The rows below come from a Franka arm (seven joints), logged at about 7 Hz.
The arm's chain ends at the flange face. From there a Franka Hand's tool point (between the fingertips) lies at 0.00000 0.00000 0.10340 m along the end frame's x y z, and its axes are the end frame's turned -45 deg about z.
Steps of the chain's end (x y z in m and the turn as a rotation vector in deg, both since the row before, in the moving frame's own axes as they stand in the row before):
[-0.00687, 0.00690, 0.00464, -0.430, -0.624, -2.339]
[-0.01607, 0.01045, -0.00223, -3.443, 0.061, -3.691]
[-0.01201, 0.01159, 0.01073, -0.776, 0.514, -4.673]
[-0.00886, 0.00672, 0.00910, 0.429, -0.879, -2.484]
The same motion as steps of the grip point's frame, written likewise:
[-0.01109, -0.00020, 0.00463, 0.137, -0.745, -2.339]
[-0.02292, 0.00063, -0.00242, -2.478, -2.391, -3.691]
[-0.01695, 0.00136, 0.01072, -0.912, -0.185, -4.673]
[-0.01163, -0.00317, 0.00908, 0.925, -0.318, -2.484]

